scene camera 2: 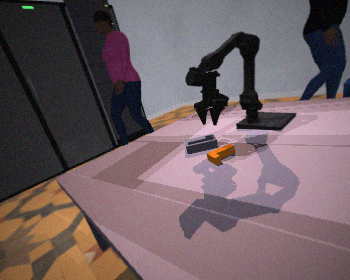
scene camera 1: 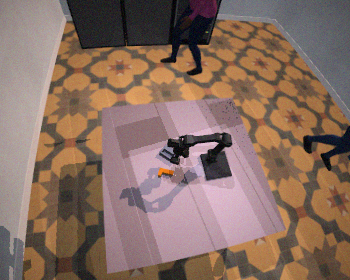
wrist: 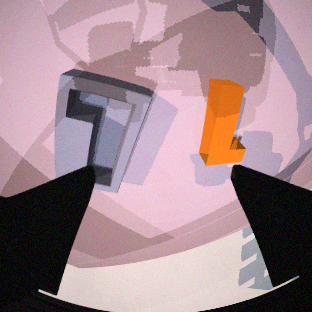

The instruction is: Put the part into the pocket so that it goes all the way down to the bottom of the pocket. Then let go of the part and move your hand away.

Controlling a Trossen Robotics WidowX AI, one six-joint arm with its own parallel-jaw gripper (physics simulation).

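Seen in the pictures: gripper, fingertip midpoint: [scene camera 2: 209,125] [scene camera 1: 172,156] [wrist: 164,172]; arm's base at its link origin: [scene camera 2: 252,120] [scene camera 1: 210,159].
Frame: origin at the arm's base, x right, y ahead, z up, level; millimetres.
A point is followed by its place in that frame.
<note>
The orange L-shaped part [scene camera 1: 166,172] @(y 375, x 15, z 4 mm) [scene camera 2: 222,153] @(y 382, x 15, z -5 mm) [wrist: 219,120] @(y 356, x 27, z 6 mm) lies flat on the table, apart from the grey block [scene camera 1: 165,154] @(y 331, x 155, z 12 mm) [scene camera 2: 201,145] @(y 329, x 134, z 1 mm) [wrist: 72,145] @(y 277, x 175, z 12 mm). The block's L-shaped pocket [wrist: 104,142] @(y 310, x 161, z -19 mm) faces up and is empty. In the wrist view the block is at the left and the part at the right, with a gap between them. My gripper [scene camera 1: 174,152] @(y 306, x 89, z 87 mm) [scene camera 2: 210,123] @(y 306, x 89, z 87 mm) [wrist: 164,172] @(y 306, x 89, z 87 mm) is open and empty, pointing down above the table. In the wrist view one fingertip overlaps the block's lower edge, and the other is just below the part's short leg.
The arm's black base plate [scene camera 1: 217,169] @(y -20, x -96, z -6 mm) [scene camera 2: 266,121] @(y 18, x -71, z -5 mm) stands on the pink table [scene camera 1: 225,215] @(y 80, x -434, z -24 mm) [scene camera 2: 125,220] @(y 776, x 148, z -24 mm). The arm's shadow falls across the table. Beyond it are dark cabinets [scene camera 1: 100,22] [scene camera 2: 30,85], a person in pink [scene camera 1: 191,40] [scene camera 2: 120,55] and a second person [scene camera 1: 325,144] [scene camera 2: 327,45].
</note>
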